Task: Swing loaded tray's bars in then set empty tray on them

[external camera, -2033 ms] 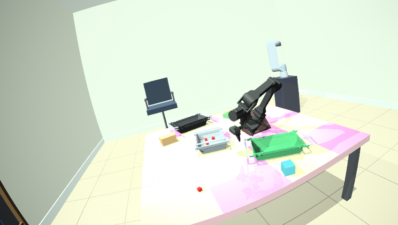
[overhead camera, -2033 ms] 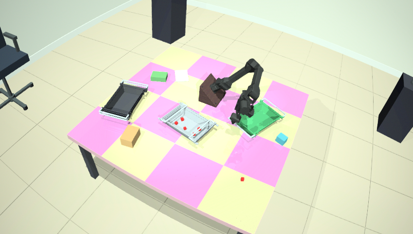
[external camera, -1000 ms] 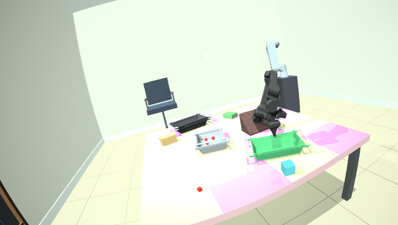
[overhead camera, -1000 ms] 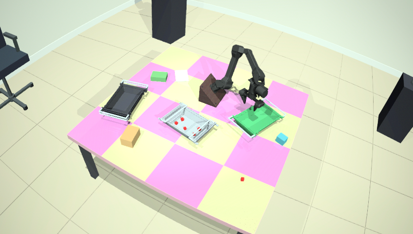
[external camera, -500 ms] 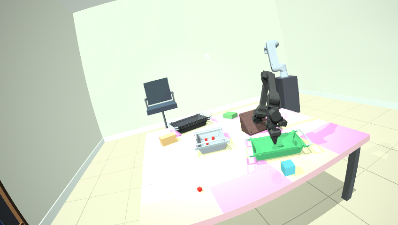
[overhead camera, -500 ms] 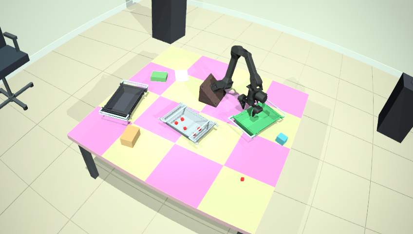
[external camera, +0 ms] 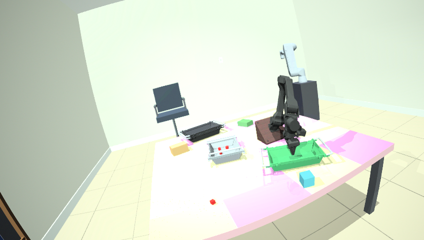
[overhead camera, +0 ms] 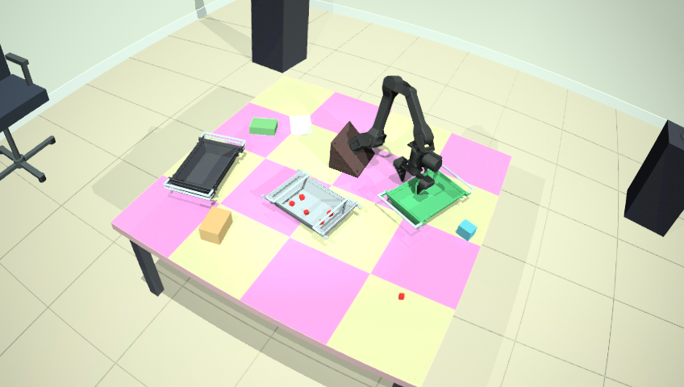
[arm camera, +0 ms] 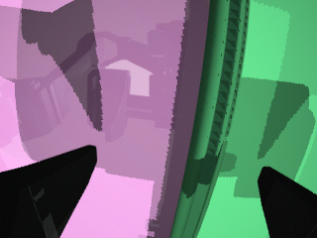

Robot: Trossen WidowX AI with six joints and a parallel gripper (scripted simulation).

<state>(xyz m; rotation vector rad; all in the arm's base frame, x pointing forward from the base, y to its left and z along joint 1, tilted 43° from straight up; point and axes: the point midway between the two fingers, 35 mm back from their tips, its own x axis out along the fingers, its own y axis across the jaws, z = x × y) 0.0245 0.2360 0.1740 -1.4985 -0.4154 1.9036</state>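
Right now the green tray is 9 cm to the left of my gripper tip, 3 cm ahead of it and 3 cm above it. The rest, counted from my gripper tip: tiny red cube (49 cm ahead, 22 cm to the left); cyan cube (29 cm to the left, 9 cm ahead, 1 cm above); white card (62 cm to the right, 8 cm behind, 1 cm below).
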